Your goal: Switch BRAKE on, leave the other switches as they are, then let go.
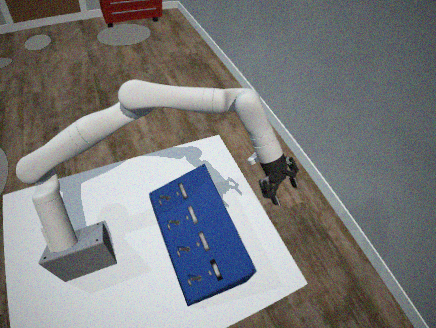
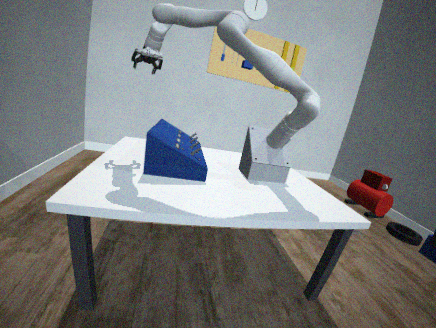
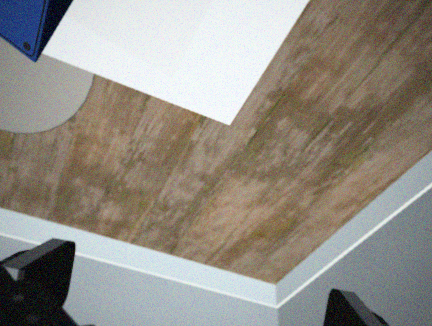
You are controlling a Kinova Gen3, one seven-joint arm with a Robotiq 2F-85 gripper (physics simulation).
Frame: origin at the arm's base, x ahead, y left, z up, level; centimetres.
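Seen in the pictures: gripper, fingertip midpoint: [image 1: 286, 195] [image 2: 143, 70] [image 3: 197, 293]; arm's base at its link origin: [image 1: 65, 245] [image 2: 273, 141].
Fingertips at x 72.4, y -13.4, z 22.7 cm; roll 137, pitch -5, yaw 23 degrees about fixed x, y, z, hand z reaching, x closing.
Note:
Offsets run from my fingertips to a thing's middle. Level surfaces: height alone.
A blue sloped switch box @(dx -23.3, dy +10.0, dz -35.7 cm) [image 1: 225, 230] [image 2: 167, 162] [image 3: 17, 17] stands on the white table. Several small metal levers stand in a row on its sloped face, including one lever @(dx -33.0, dy +27.5, dz -30.8 cm) [image 1: 165, 199] at the far end and one lever @(dx -31.2, dy -8.4, dz -30.8 cm) [image 1: 195, 278] at the near end. A pale plate or slot lies beside each lever. The lettering is too small to read, so I cannot tell which switch is BRAKE or how each is set. My gripper [image 1: 285, 193] [image 2: 144, 70] [image 3: 197, 293] is open and empty, high above and off to the tall side of the box, touching nothing.
The white table @(dz -41.8 cm) [image 1: 115, 305] [image 2: 250, 200] [image 3: 200, 50] carries the grey base block [image 1: 82, 262] [image 2: 265, 172] of my arm, on the lever side of the box. A red cabinet [image 1: 132, 10], a red compressor [image 2: 370, 197] and walls stand farther off.

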